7 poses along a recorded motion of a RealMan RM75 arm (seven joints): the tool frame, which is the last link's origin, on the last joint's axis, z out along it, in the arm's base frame.
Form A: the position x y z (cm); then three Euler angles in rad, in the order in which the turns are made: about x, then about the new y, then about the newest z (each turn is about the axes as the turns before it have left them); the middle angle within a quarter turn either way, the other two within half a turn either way.
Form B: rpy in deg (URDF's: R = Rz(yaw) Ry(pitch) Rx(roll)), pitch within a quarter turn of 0, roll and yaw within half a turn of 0; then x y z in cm. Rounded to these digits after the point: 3 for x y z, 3 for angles.
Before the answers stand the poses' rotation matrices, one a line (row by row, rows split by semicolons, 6 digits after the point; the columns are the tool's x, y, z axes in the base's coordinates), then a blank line. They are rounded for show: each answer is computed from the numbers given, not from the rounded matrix.
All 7 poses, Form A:
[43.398 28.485 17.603 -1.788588 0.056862 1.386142]
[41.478 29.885 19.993 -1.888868 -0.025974 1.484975]
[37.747 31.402 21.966 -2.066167 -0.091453 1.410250]
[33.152 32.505 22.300 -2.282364 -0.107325 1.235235]
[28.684 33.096 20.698 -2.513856 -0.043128 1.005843]
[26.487 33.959 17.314 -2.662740 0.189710 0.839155]
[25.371 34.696 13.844 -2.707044 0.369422 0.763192]
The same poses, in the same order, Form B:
0.183310 -0.981411 0.056831; -0.222589 0.014873 0.974799; -0.957524 -0.191340 -0.215725
0.085687 -0.995984 -0.025971; -0.309470 -0.051384 0.949520; -0.947041 -0.073324 -0.312630
0.159190 -0.983015 -0.091326; -0.456401 -0.155304 0.876116; -0.875418 -0.097787 -0.473371
0.327405 -0.938793 -0.107119; -0.589885 -0.291640 0.752982; -0.738134 -0.183342 -0.649264
0.534879 -0.843828 -0.043115; -0.670039 -0.454699 0.586768; -0.514736 -0.284961 -0.808606
0.656106 -0.730729 0.188574; -0.718437 -0.528296 0.452495; -0.231028 -0.432363 -0.871601
0.673882 -0.644598 0.361076; -0.736839 -0.550395 0.392599; -0.054334 -0.530620 -0.845866

[-138.428 73.241 -50.527 43.398 28.485 17.603]
[-166.800 71.270 -74.523 41.478 29.885 19.993]
[-168.328 61.095 -70.772 37.747 31.402 21.966]
[-164.231 47.573 -60.968 33.152 32.505 22.300]
[-160.587 30.980 -51.400 28.684 33.096 20.698]
[-153.616 13.358 -47.596 26.487 33.959 17.314]
[-147.900 3.115 -47.555 25.371 34.696 13.844]

